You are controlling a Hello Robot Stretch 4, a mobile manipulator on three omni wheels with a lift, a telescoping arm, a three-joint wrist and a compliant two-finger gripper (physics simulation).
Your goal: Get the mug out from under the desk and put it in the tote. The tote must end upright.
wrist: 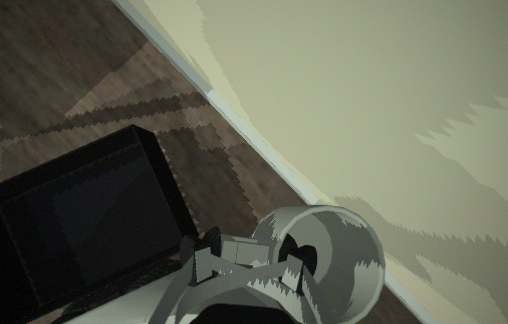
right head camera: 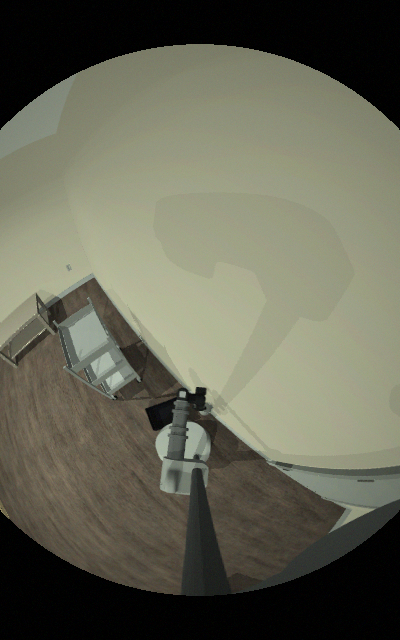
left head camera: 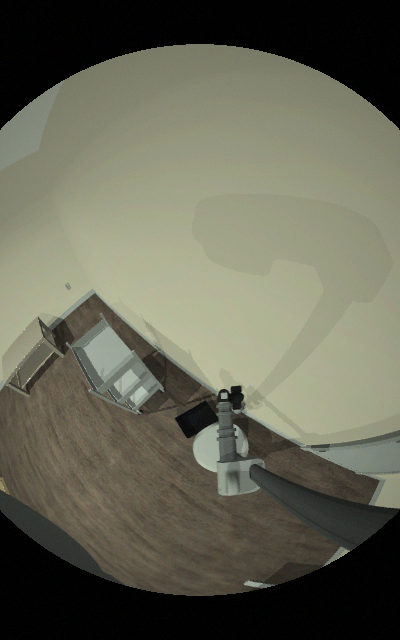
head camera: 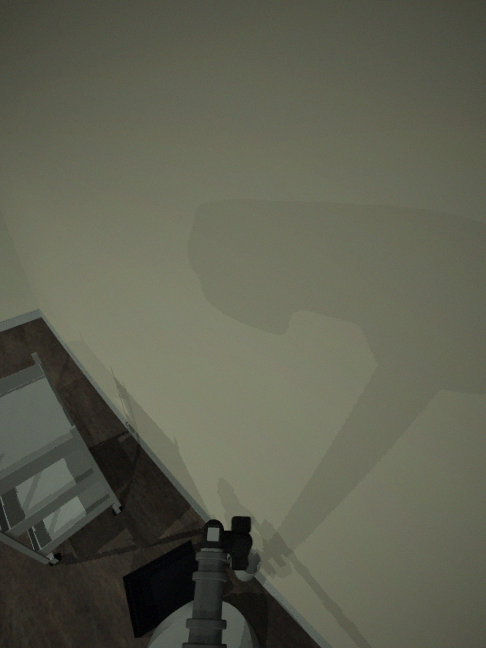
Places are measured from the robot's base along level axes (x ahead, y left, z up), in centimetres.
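Where they show: gripper, fingertip midpoint: (wrist: 250,249) (left head camera: 231,407).
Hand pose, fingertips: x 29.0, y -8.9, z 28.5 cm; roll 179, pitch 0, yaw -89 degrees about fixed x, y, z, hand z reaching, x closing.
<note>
Each offset is from my fingertips to the top centre of the thing. "spot": to the spot under its first point. Level surfaces: height alone.
The white mug @[spot: dx -3.4, dy -3.6, dz +3.5 cm] (head camera: 245,574) (left head camera: 240,410) (right head camera: 205,410) (wrist: 357,240) is held at my gripper (wrist: 250,249), its open mouth facing the wrist camera's right. One dark fingertip is inside the mug and the other is outside, with the handle between them. My gripper is shut on the mug. The black tote @[dx -4.6, dy +26.7, dz -21.1 cm] (head camera: 128,601) (left head camera: 196,419) (right head camera: 161,415) (wrist: 167,185) stands upright on the floor, left of the gripper and mug in the wrist view. The arm partly hides it in the head camera view. The mug is not over the tote. I cannot make out the desk.
A pale wall (head camera: 292,429) (wrist: 350,100) with a light skirting board @[dz -22.3 cm] (wrist: 260,145) runs close beside the mug. A grey wheeled cart @[spot: dx +16.0, dy +63.7, dz +41.7 cm] (head camera: 41,455) (left head camera: 117,372) (right head camera: 95,354) stands beyond the tote. A low bench (left head camera: 25,345) stands at the far left. A door (left head camera: 372,452) is at the right.
</note>
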